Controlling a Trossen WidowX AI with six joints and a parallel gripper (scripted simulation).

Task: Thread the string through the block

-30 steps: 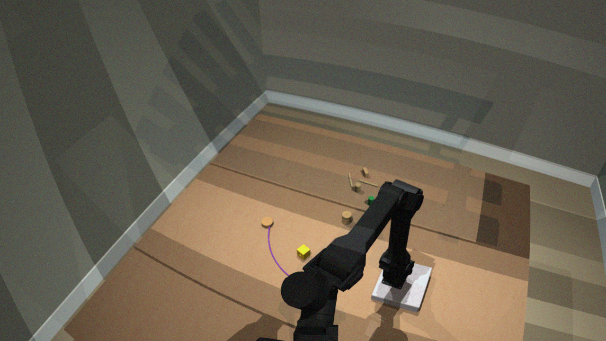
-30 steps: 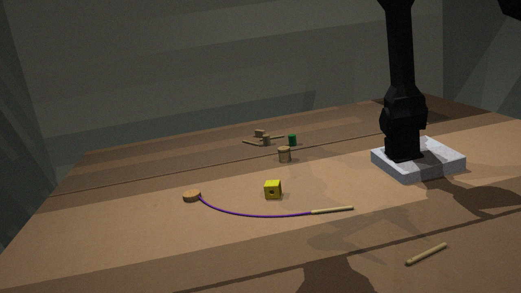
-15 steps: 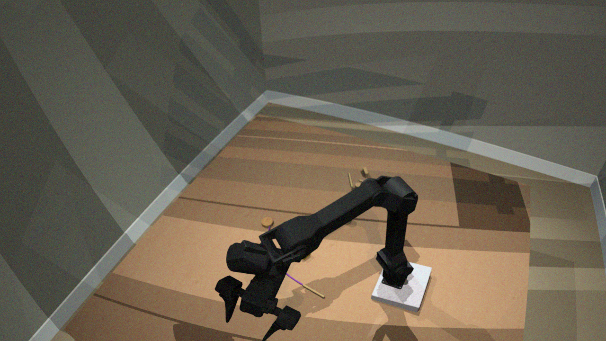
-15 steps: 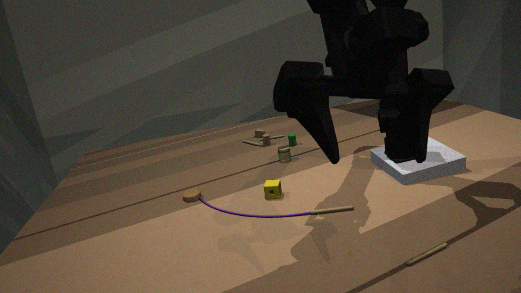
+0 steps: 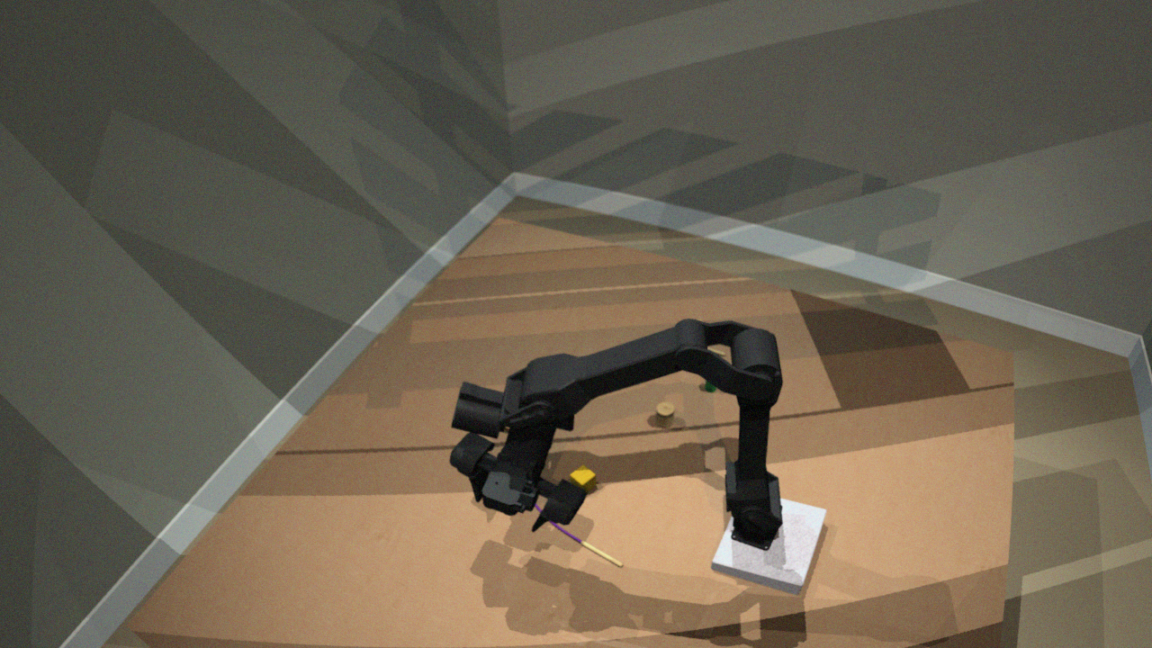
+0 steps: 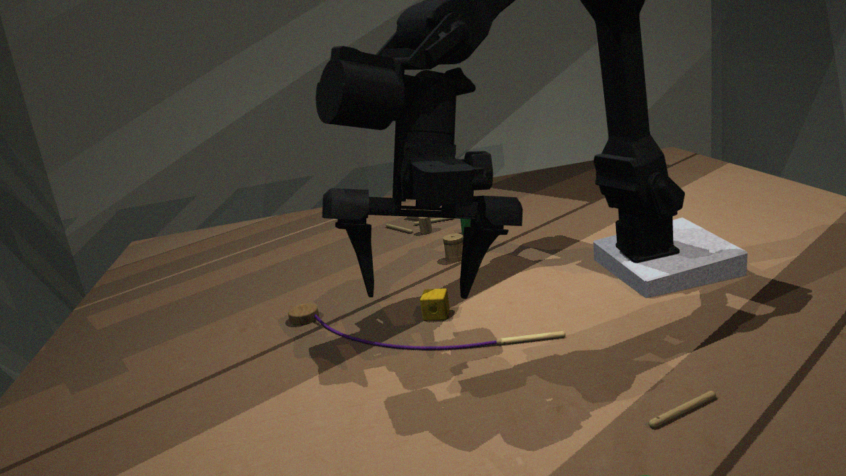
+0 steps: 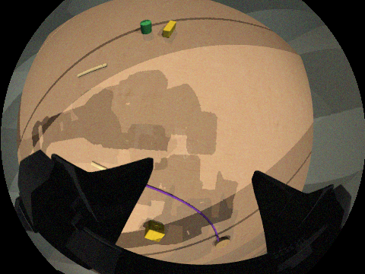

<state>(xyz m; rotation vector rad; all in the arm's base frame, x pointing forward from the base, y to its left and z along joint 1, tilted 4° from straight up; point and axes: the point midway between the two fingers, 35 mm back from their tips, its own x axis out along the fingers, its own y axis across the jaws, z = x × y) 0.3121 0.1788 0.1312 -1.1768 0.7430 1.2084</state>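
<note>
Right now my gripper tip is 17 cm to the left of the yellow block, 9 cm above it and 3 cm past it. The rest, counted from my gripper tip: round wooden button 22 cm to the right, 15 cm ahead, 10 cm below; then loose stick 20 cm behind, 12 cm to the left, 10 cm below; then short wooden cylinder 36 cm to the right, 8 cm below, 8 cm behind.
</note>
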